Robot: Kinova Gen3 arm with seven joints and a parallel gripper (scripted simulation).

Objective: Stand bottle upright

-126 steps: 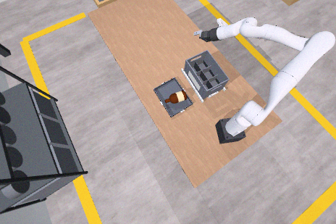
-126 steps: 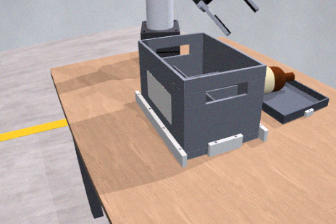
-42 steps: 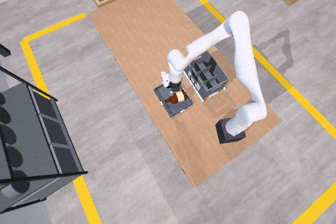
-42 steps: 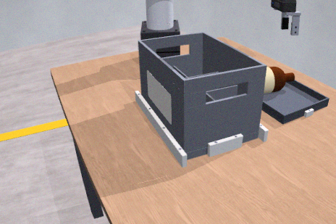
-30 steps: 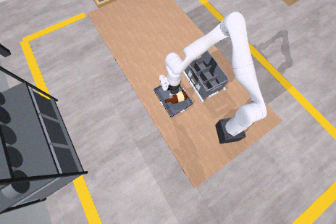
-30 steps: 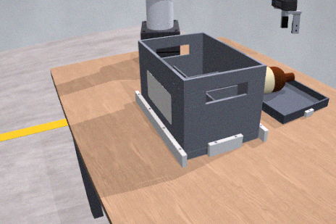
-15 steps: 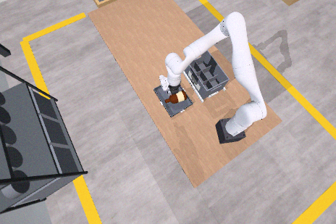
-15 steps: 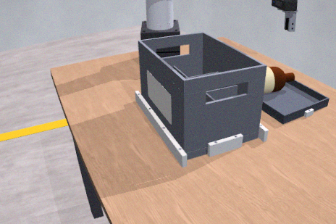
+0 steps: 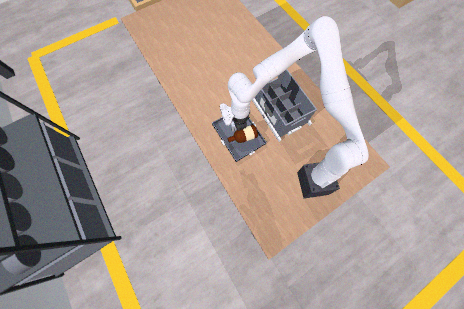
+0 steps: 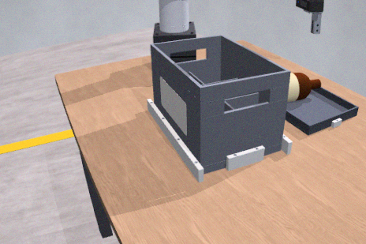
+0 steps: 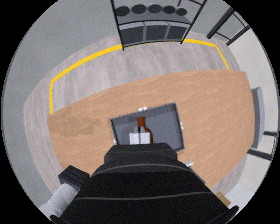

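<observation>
Right now my hand is 5 cm to the left of the brown bottle and 16 cm above it. The rest, counted from my hand: dark grey tray 3 cm ahead, 5 cm to the right, 19 cm below; dark grey crate 5 cm ahead, 32 cm to the right, 12 cm below.
</observation>
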